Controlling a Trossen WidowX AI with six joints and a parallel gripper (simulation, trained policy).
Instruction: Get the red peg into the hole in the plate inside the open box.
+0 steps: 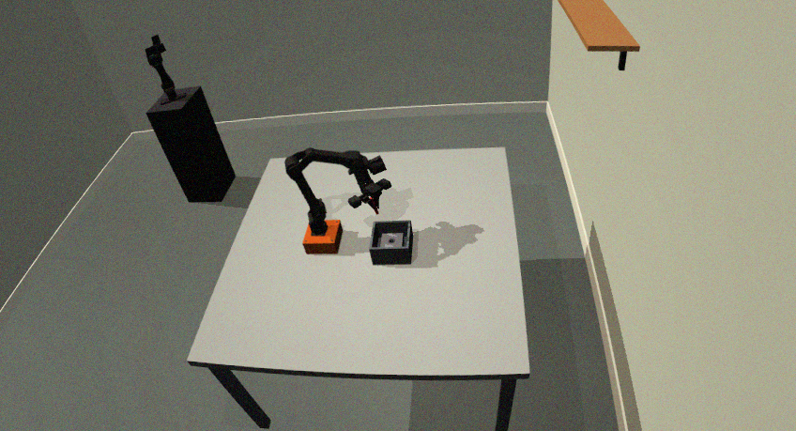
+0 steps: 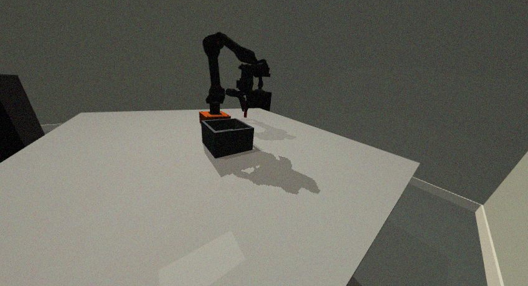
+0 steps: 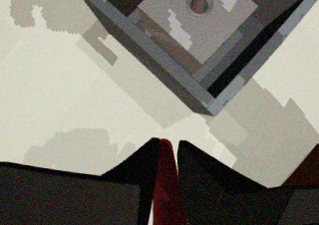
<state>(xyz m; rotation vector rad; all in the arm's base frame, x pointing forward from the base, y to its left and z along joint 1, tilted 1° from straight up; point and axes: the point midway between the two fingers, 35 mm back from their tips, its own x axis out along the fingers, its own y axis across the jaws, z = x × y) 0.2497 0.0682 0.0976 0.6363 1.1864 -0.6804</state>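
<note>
Right now the red peg is 10 mm behind my gripper tip, 10 mm to the left of it and 10 mm above it. Also, from my gripper tip: dark box (70 mm ahead, 110 mm to the right, 110 mm below); pale plate (70 mm ahead, 110 mm to the right, 90 mm below).
</note>
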